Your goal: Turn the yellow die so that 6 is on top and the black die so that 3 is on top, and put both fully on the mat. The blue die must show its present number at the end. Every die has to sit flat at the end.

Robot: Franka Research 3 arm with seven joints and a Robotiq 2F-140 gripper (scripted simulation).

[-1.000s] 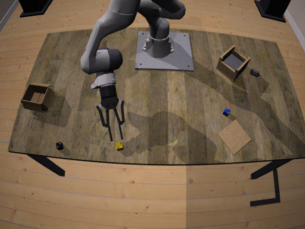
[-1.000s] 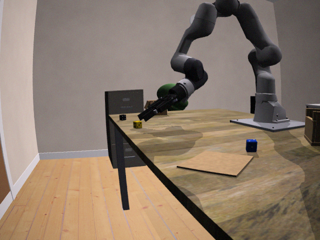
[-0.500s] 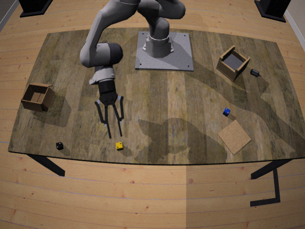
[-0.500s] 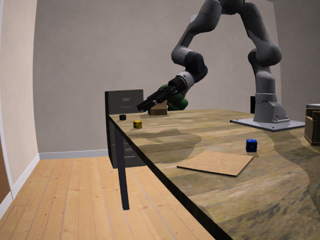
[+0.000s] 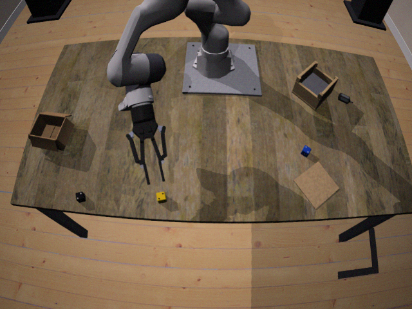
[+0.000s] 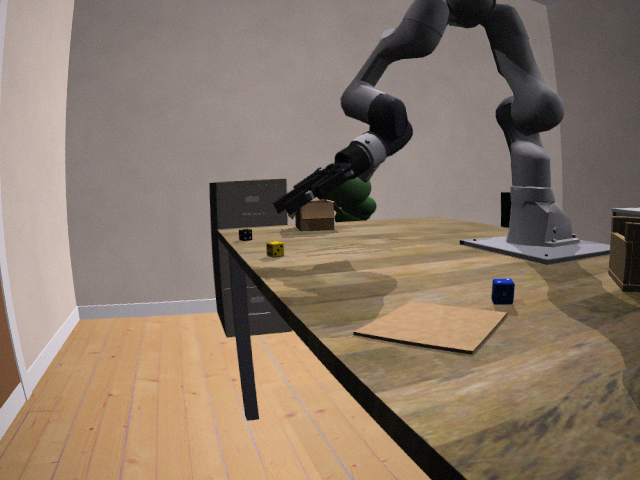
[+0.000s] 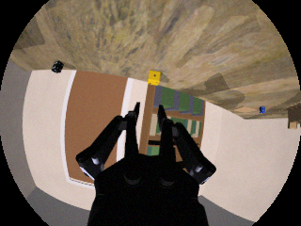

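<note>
Right now my hand is 10 cm above the yellow die, 5 cm short of it and 2 cm to the right of it. The rest, counted from my hand: cardboard box 49 cm to the right, 18 cm behind, 7 cm below; then blue die 54 cm to the left, 17 cm behind, 10 cm below; then black die 29 cm to the right, 10 cm below, 8 cm ahead.
</note>
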